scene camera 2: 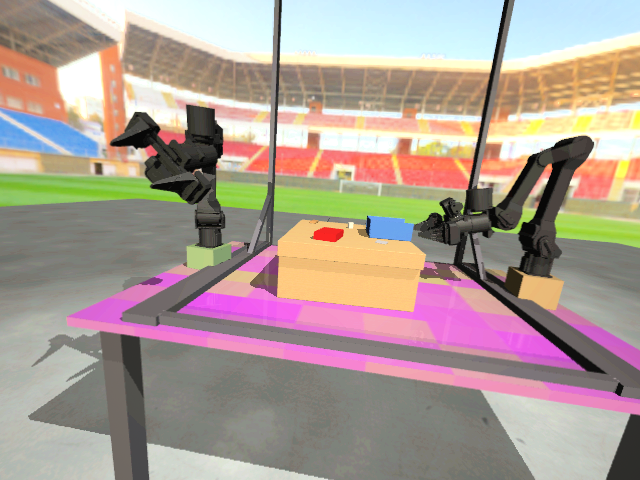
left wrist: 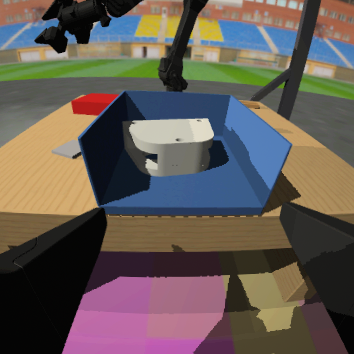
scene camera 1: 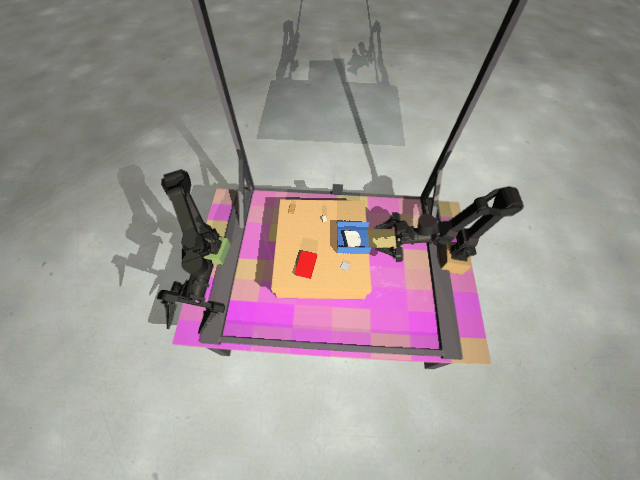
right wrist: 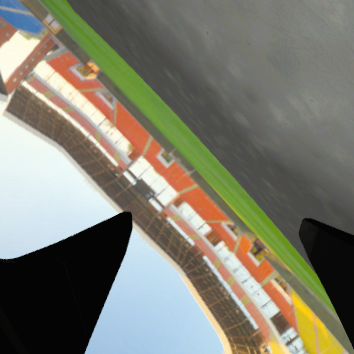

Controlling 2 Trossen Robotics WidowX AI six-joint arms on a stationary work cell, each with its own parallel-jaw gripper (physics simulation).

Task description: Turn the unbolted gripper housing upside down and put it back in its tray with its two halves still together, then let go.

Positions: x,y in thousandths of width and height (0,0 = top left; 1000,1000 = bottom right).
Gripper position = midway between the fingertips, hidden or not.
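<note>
There's a red block (left wrist: 264,292) sitting on a wooden block (scene camera 2: 554,564). You'd find the wooden block (left wrist: 874,501) in the left wrist view as well, and the wooden block (scene camera 1: 476,480) in scene camera 1. The red block is out of frame in the right wrist view. As for the left gripper (scene camera 2: 648,482), the left gripper is open and holds nothing; the left wrist view has the left gripper (left wrist: 549,603) too, and scene camera 1 shows the left gripper (scene camera 1: 585,497). The right gripper (scene camera 2: 205,343) is open and holds nothing. Scene camera 1 shows the right gripper (scene camera 1: 287,691), and the right wrist view has the right gripper (right wrist: 614,631).
</note>
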